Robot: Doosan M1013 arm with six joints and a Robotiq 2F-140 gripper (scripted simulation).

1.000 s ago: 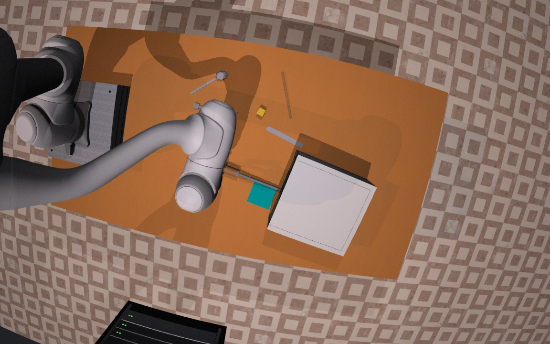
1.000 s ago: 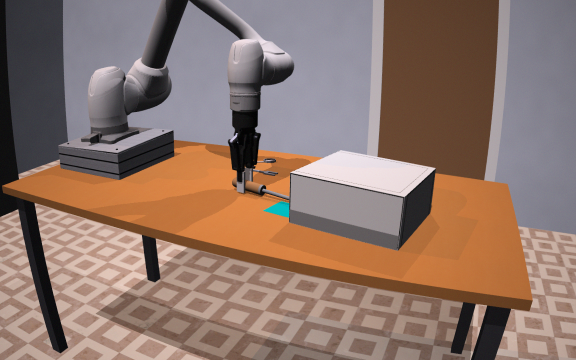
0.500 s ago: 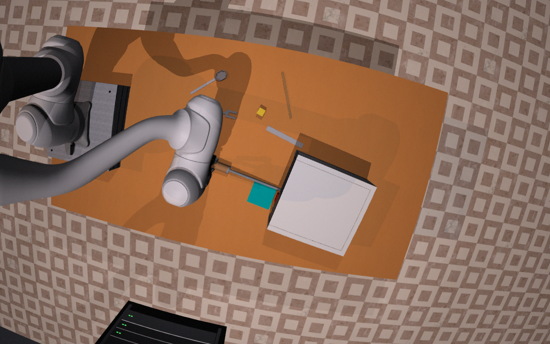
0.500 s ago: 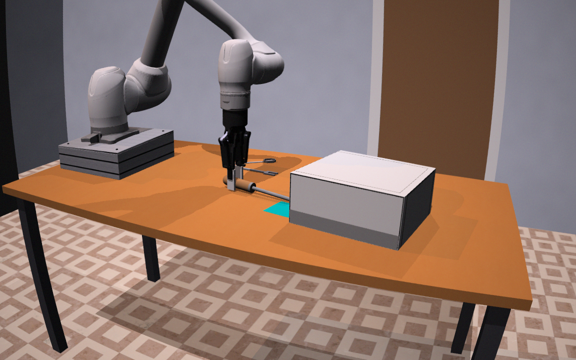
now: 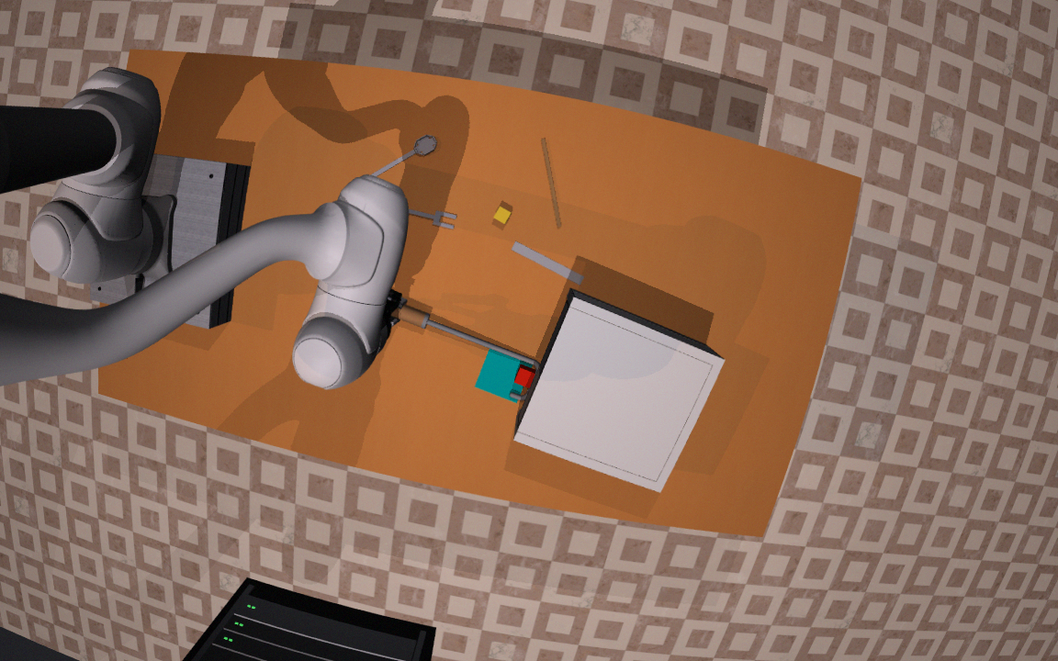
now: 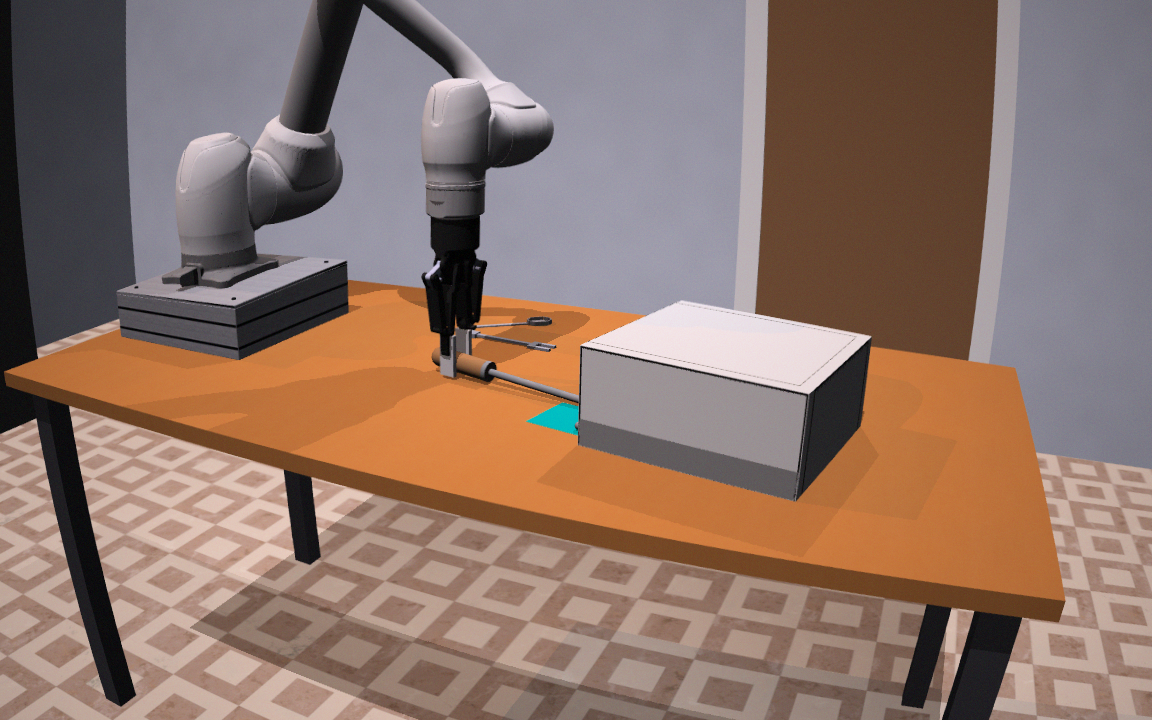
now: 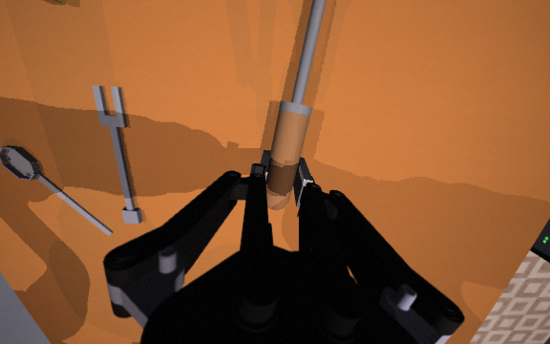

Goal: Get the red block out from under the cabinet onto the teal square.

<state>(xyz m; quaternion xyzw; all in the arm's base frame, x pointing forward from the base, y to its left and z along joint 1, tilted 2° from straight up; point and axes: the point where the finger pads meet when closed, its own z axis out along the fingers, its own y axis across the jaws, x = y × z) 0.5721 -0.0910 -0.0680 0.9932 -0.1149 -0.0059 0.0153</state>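
Right now my hand is 13 cm short of the hook tool, 7 cm to the left of it and 2 cm above it. The rest, counted from my hand: yellow cube: 21 cm to the left, 18 cm ahead, 3 cm below; then teal square: 23 cm ahead, 10 cm to the right, 4 cm below; then forked tool: 19 cm to the left, 3 cm below.
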